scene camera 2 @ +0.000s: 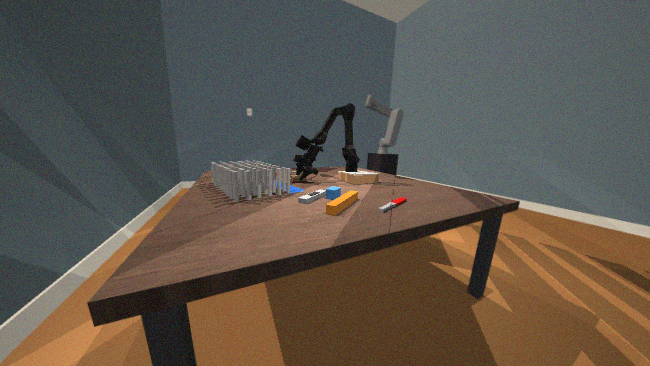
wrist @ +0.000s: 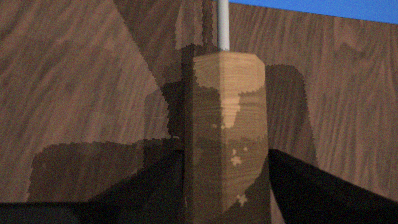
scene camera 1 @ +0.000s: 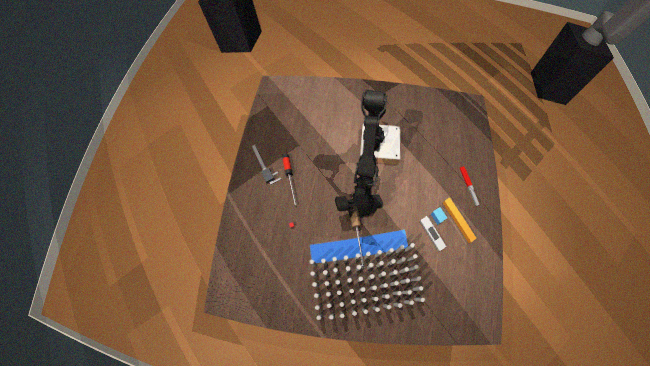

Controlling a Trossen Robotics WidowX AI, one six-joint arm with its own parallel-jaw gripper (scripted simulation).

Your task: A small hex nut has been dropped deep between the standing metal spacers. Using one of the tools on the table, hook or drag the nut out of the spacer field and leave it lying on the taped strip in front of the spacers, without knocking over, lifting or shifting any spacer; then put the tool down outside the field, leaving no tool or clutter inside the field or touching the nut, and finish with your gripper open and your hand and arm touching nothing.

Scene:
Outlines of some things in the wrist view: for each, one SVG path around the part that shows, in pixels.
My gripper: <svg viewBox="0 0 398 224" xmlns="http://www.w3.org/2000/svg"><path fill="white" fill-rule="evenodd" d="M184 150L172 151L124 185L105 194L104 197L95 202L0 203L0 224L177 224L183 194ZM268 149L269 180L276 204L286 224L398 224L398 202L336 178L331 173L278 149Z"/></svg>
A wooden-handled tool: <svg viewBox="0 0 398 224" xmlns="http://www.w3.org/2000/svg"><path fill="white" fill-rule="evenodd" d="M216 0L217 52L192 57L185 67L185 224L271 224L265 64L252 53L230 52L228 0Z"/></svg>

